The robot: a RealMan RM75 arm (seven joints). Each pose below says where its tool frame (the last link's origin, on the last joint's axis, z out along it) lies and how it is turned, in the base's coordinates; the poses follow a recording.
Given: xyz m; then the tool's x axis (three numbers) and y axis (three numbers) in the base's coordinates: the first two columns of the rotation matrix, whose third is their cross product.
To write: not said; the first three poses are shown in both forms.
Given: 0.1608 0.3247 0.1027 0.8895 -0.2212 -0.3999 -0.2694 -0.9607 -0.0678
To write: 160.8 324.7 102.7 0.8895 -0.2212 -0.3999 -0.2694 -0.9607 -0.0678
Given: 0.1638 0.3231 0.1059 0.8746 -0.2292 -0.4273 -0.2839 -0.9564 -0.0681
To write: 163.8 323.1 105.9 0.8746 -0.2292 -0.4273 -0.2839 -0.9564 -0.0681
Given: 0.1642 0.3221 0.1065 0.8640 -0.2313 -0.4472 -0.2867 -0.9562 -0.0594
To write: 164.2 322.1 106.5 0.8640 -0.2313 -0.4472 -0.2867 -0.9562 -0.0594
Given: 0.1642 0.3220 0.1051 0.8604 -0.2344 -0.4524 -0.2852 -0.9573 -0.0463
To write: 164.2 322.0 105.1 0.8604 -0.2344 -0.4524 -0.2852 -0.9573 -0.0463
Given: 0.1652 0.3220 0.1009 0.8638 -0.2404 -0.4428 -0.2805 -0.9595 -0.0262
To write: 165.2 322.0 100.9 0.8638 -0.2404 -0.4428 -0.2805 -0.9595 -0.0262
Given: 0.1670 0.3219 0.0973 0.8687 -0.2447 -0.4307 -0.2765 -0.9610 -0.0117
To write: 167.0 321.9 97.3 0.8687 -0.2447 -0.4307 -0.2765 -0.9610 -0.0117
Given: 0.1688 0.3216 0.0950 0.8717 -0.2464 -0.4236 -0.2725 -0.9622 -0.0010
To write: 168.8 321.6 95.0 0.8717 -0.2464 -0.4236 -0.2725 -0.9622 -0.0010
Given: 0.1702 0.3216 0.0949 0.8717 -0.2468 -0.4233 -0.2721 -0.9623 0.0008
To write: 170.2 321.6 94.9 0.8717 -0.2468 -0.4233 -0.2721 -0.9623 0.0008
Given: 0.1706 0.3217 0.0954 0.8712 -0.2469 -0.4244 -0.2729 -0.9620 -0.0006
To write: 170.6 321.7 95.4 0.8712 -0.2469 -0.4244 -0.2729 -0.9620 -0.0006
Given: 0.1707 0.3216 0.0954 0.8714 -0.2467 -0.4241 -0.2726 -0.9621 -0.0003
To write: 170.7 321.6 95.4 0.8714 -0.2467 -0.4241 -0.2726 -0.9621 -0.0003
